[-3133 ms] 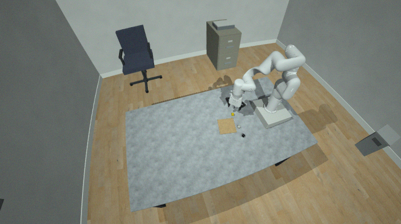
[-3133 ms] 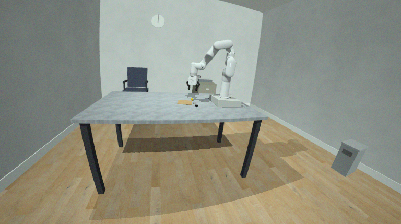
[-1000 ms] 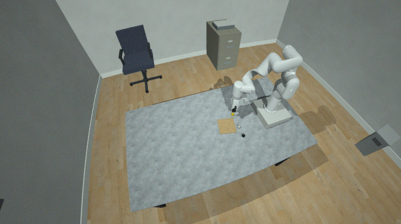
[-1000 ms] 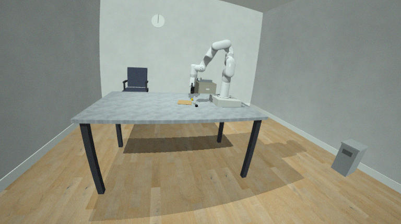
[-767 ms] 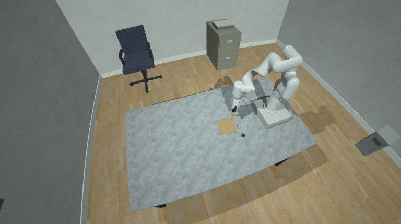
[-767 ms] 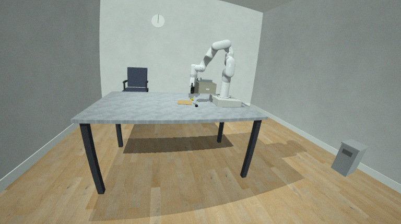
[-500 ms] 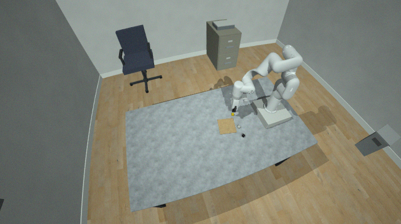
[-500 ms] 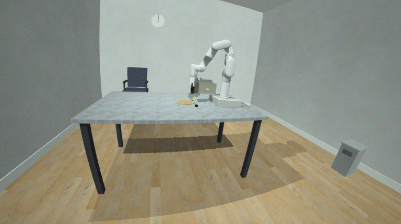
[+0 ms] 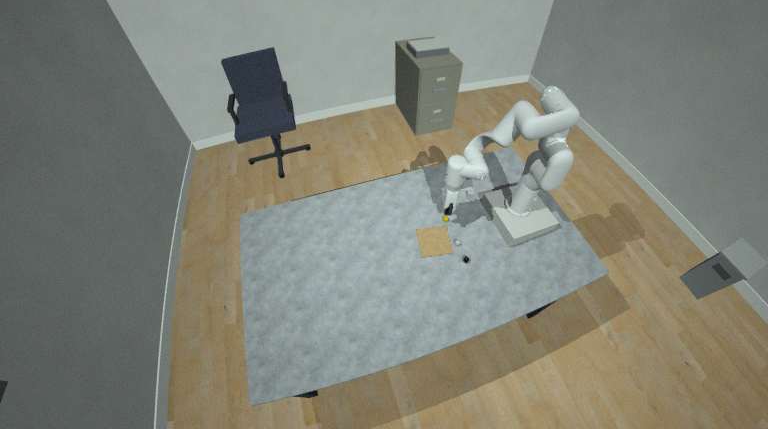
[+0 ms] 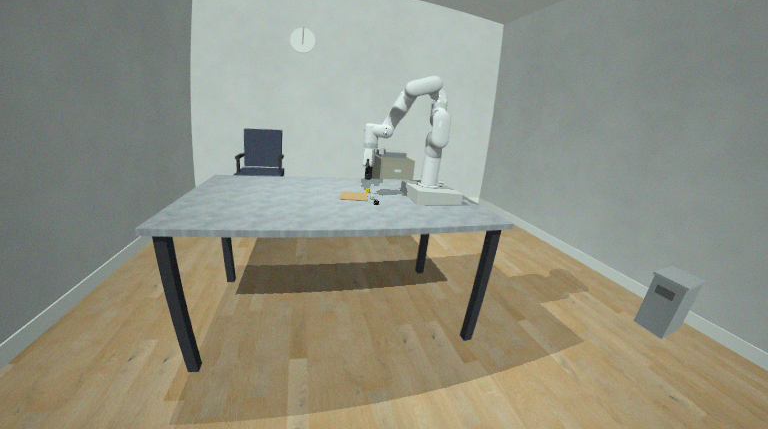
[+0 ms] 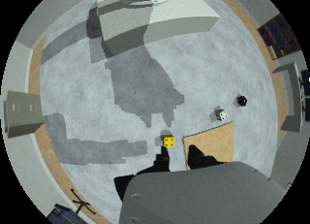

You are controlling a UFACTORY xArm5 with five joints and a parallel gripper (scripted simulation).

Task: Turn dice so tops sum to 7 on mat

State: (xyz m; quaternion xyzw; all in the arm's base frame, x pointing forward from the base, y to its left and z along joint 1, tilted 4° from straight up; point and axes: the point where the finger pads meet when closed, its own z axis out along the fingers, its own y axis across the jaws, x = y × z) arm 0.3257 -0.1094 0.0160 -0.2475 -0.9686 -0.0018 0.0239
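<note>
Now: the yellow die 90 mm below my hand. Also, from my hand: white die: 130 mm to the left, 90 mm below, 10 mm ahead; black die: 220 mm to the left, 90 mm below, 20 mm ahead; tan mat: 100 mm ahead, 90 mm below, 80 mm to the left.
</note>
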